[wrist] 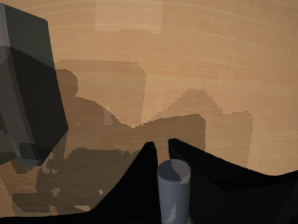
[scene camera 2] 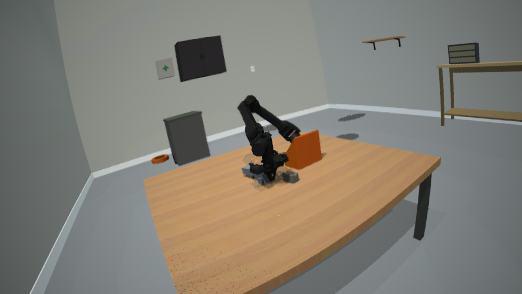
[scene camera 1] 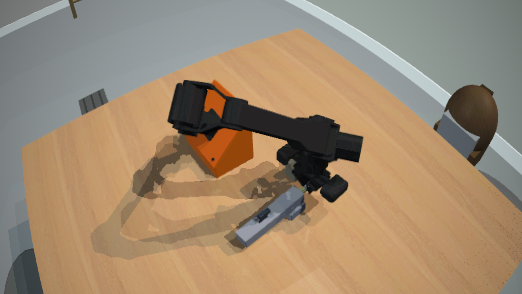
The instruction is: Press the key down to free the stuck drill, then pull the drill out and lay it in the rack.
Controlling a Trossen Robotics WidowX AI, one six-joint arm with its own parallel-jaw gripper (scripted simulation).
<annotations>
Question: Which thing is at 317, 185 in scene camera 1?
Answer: My gripper.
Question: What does my gripper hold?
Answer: A drill.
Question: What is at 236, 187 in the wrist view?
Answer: My gripper.
</annotations>
